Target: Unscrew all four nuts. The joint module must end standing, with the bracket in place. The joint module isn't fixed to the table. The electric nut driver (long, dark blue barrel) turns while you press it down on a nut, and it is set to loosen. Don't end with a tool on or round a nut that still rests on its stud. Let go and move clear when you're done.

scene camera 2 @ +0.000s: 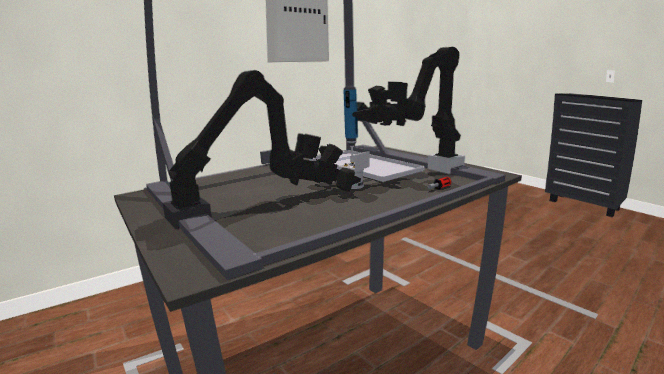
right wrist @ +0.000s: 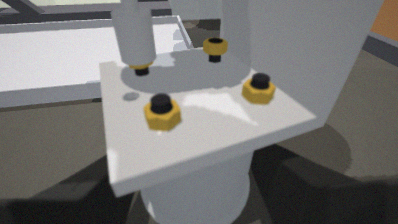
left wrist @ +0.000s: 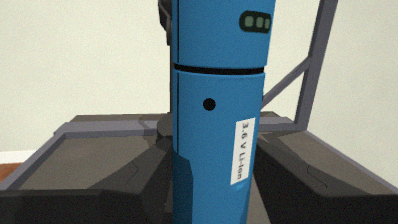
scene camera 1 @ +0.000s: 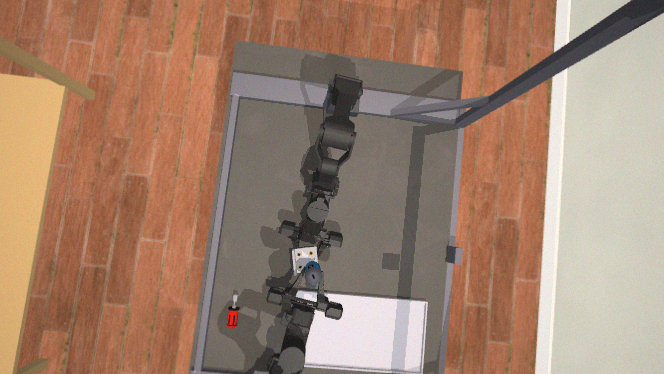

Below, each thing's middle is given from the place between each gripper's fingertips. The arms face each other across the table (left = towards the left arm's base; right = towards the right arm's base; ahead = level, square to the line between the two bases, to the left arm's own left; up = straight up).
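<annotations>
White tray (scene camera 2: 381,166): 21 cm behind my right hand, 21 cm to the left of it, 3 cm below it. White bracket (right wrist: 308,57): 3 cm to the left of my right hand and 4 cm above it.
The white tray is 15 cm to the left of my left hand, 19 cm behind it and 22 cm below it. Relative to the white bracket, my left gripper is 2 cm short of it, 3 cm to the left of it and 15 cm above it.
</annotations>
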